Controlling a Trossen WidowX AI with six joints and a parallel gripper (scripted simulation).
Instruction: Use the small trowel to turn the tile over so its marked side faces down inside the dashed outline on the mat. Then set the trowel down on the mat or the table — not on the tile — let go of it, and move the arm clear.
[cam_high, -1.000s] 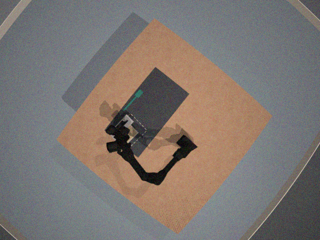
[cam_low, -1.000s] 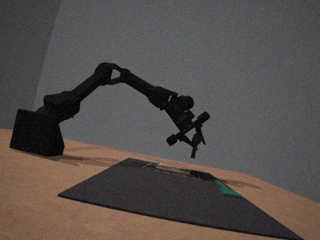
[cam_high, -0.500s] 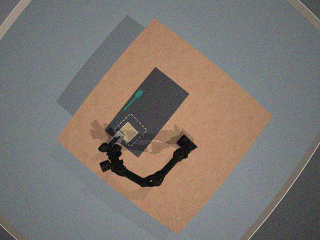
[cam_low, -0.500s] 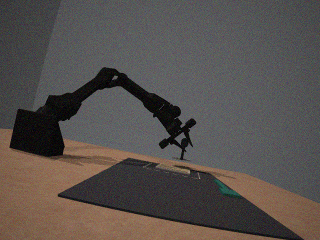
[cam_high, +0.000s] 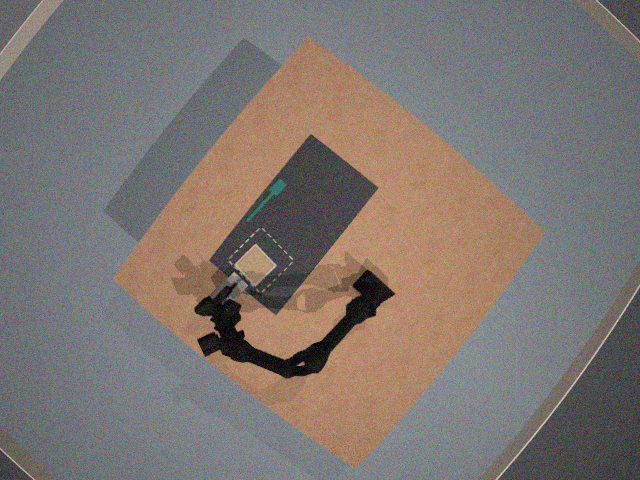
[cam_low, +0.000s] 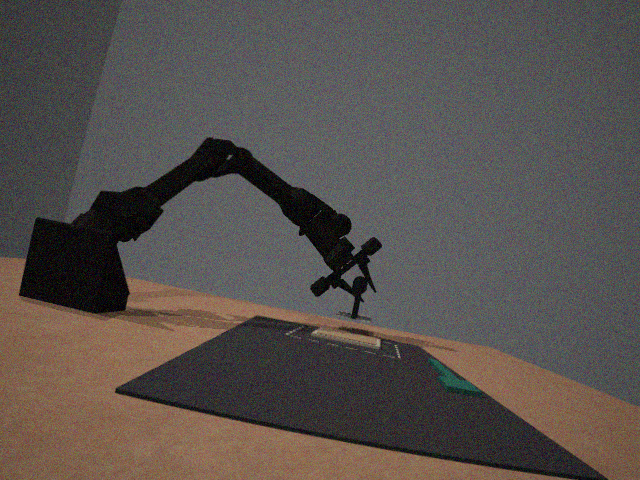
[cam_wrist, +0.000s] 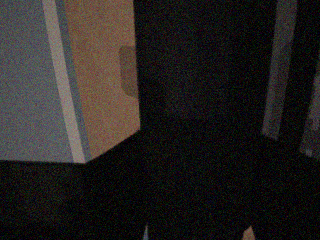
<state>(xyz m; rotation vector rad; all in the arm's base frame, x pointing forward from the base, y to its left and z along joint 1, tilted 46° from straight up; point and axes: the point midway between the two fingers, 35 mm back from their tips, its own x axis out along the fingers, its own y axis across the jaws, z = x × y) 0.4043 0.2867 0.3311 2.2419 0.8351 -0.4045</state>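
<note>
Now: gripper tip 42 cm to the left of the teal trowel, 11 cm short of it and 8 cm above it. The rest, counted from my gripper tip: tile: 19 cm to the right, 8 cm below, 3 cm behind; dark mat: 41 cm to the right, 10 cm below, 3 cm behind.
</note>
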